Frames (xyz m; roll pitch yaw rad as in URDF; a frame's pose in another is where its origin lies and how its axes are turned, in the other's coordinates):
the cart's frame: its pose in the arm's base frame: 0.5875 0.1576 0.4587 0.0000 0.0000 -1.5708
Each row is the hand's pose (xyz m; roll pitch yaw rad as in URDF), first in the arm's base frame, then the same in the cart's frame.
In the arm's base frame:
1: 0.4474 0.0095 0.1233 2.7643 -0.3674 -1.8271
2: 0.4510 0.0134 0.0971 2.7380 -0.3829 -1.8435
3: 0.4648 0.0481 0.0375 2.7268 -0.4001 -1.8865
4: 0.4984 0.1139 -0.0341 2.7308 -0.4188 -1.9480
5: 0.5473 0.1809 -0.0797 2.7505 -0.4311 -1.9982
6: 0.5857 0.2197 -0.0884 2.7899 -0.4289 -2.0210
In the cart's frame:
1: 0.1481 -0.1401 -0.3354 2.7643 -0.3674 -0.2563
2: 0.1442 -0.1365 -0.3616 2.7380 -0.3829 -0.2727
3: 0.1095 -0.1227 -0.4212 2.7268 -0.4001 -0.3157
4: 0.0437 -0.0891 -0.4928 2.7308 -0.4188 -0.3772
5: -0.0233 -0.0402 -0.5384 2.7505 -0.4311 -0.4274
6: -0.0621 -0.0018 -0.5471 2.7899 -0.4289 -0.4502

